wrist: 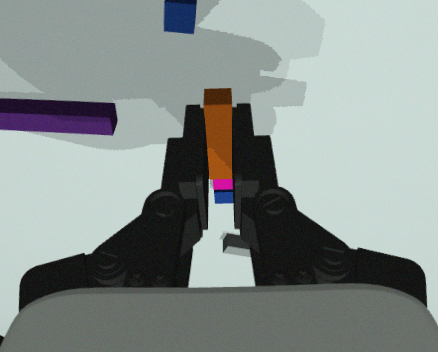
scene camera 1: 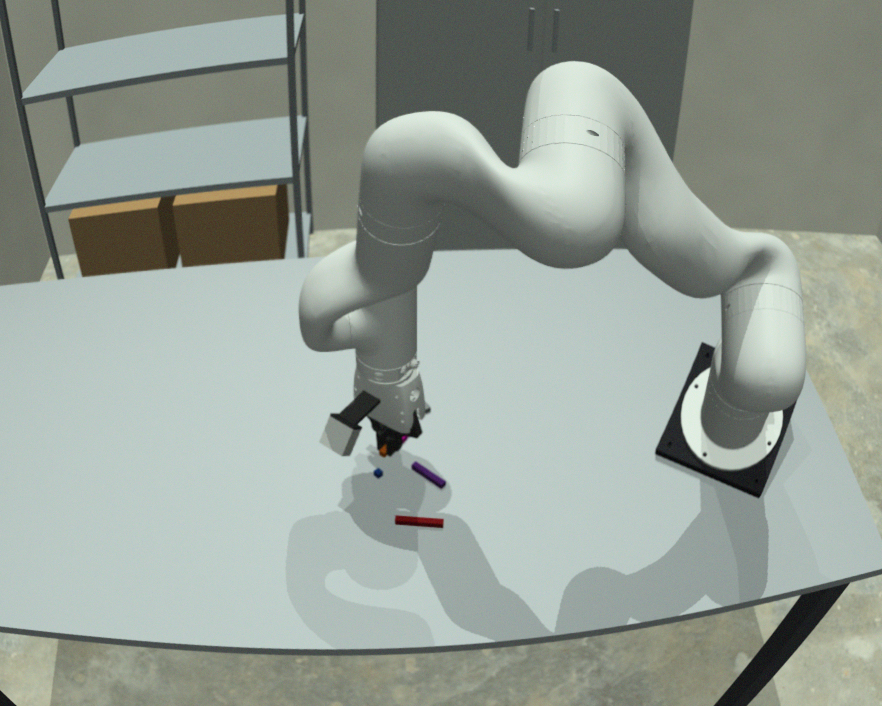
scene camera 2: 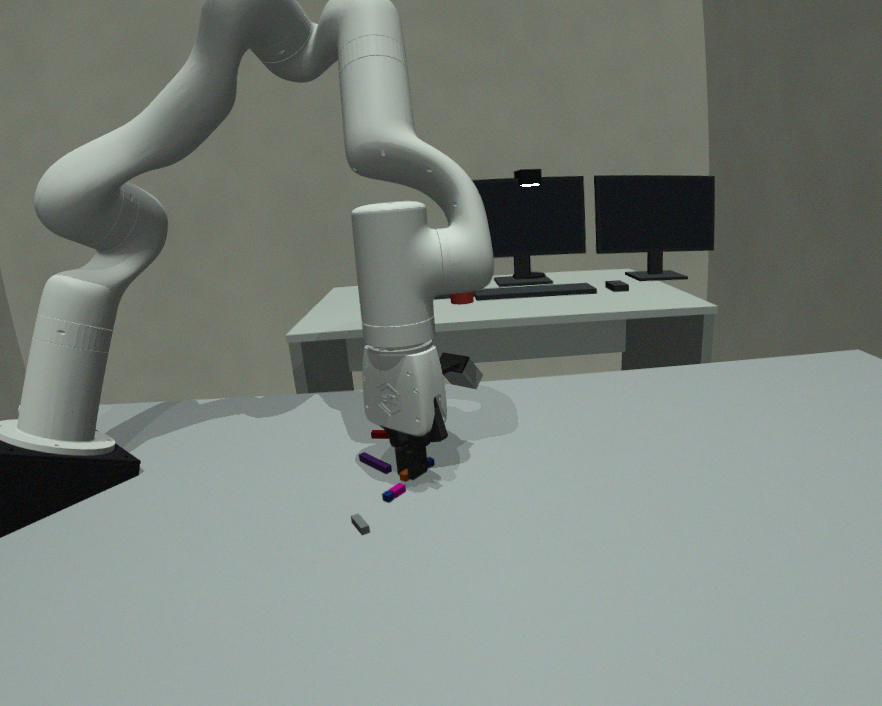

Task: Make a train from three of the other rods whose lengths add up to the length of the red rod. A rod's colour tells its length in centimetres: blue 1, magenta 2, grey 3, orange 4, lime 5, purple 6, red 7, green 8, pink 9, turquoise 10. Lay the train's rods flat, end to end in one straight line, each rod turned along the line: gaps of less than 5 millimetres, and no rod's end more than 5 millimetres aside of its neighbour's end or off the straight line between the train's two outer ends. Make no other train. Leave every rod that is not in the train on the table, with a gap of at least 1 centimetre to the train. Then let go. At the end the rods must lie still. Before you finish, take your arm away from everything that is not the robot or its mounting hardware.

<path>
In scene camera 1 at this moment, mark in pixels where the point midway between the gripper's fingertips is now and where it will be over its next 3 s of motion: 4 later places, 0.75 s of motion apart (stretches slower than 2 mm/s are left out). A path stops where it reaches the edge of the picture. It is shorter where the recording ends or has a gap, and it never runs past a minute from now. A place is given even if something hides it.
My gripper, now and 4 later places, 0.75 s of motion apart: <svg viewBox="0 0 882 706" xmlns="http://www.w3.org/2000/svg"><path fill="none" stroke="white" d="M389 447L389 452L387 430L387 408L387 387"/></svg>
</path>
